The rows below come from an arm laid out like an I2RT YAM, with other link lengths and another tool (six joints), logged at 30 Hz.
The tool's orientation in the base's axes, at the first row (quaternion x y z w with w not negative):
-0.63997, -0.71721, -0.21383, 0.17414
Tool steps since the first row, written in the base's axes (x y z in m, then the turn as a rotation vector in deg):
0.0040, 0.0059, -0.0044, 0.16, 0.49, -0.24
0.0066, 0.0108, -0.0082, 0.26, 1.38, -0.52
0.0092, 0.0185, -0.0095, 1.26, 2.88, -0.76
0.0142, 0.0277, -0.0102, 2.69, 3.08, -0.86
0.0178, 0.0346, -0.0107, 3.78, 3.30, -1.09
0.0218, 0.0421, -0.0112, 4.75, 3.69, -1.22
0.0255, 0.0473, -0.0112, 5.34, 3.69, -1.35
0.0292, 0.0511, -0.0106, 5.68, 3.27, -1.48
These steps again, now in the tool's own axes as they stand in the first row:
0.0022, 0.0041, 0.0070, 0.27, 0.18, 0.47
0.0040, 0.0068, 0.0128, 0.86, 0.34, 1.18
0.0095, 0.0100, 0.0181, 1.88, 1.44, 2.20
0.0163, 0.0157, 0.0237, 1.82, 2.87, 2.42
0.0214, 0.0199, 0.0278, 1.76, 3.96, 2.76
0.0270, 0.0245, 0.0323, 1.90, 4.94, 3.10
0.0310, 0.0286, 0.0352, 1.76, 5.52, 3.23
0.0340, 0.0327, 0.0367, 1.30, 5.81, 3.12

